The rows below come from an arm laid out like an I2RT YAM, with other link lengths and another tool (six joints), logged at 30 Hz.
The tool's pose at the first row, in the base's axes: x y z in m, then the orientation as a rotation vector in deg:
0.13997 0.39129 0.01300 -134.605 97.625 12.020
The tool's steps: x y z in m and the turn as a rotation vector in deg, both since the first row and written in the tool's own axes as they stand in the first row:
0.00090 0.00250 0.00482 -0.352 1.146 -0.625
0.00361 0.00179 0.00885 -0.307 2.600 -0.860
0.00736 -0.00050 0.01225 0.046 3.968 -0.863
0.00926 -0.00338 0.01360 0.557 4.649 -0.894
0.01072 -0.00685 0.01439 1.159 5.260 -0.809
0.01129 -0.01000 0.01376 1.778 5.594 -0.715
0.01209 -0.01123 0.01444 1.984 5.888 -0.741
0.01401 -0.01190 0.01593 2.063 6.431 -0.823
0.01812 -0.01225 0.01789 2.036 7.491 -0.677
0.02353 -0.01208 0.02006 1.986 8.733 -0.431
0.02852 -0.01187 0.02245 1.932 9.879 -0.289
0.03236 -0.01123 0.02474 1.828 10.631 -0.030
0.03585 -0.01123 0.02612 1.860 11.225 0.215
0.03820 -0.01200 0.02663 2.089 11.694 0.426
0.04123 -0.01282 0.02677 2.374 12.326 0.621
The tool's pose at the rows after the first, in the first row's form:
0.13797 0.39102 0.00788 -135.926 97.484 10.917
0.13958 0.38983 0.00339 -136.792 97.831 9.157
0.14299 0.38799 -0.00058 -137.193 98.323 7.248
0.14635 0.38746 -0.00206 -137.163 98.428 5.991
0.15011 0.38737 -0.00283 -136.933 98.612 4.756
0.15327 0.38761 -0.00204 -136.551 98.679 3.835
0.15470 0.38742 -0.00277 -136.552 98.707 3.304
0.15597 0.38626 -0.00462 -136.803 98.810 2.580
0.15763 0.38313 -0.00750 -137.177 99.439 1.371
0.15920 0.37870 -0.01095 -137.559 100.271 -0.028
0.16061 0.37471 -0.01452 -137.975 100.931 -1.337
0.16125 0.37162 -0.01775 -138.161 101.590 -2.113
0.16237 0.36879 -0.01995 -138.182 102.123 -2.821
0.16385 0.36700 -0.02095 -138.025 102.496 -3.554
0.16558 0.36451 -0.02175 -137.901 102.893 -4.539

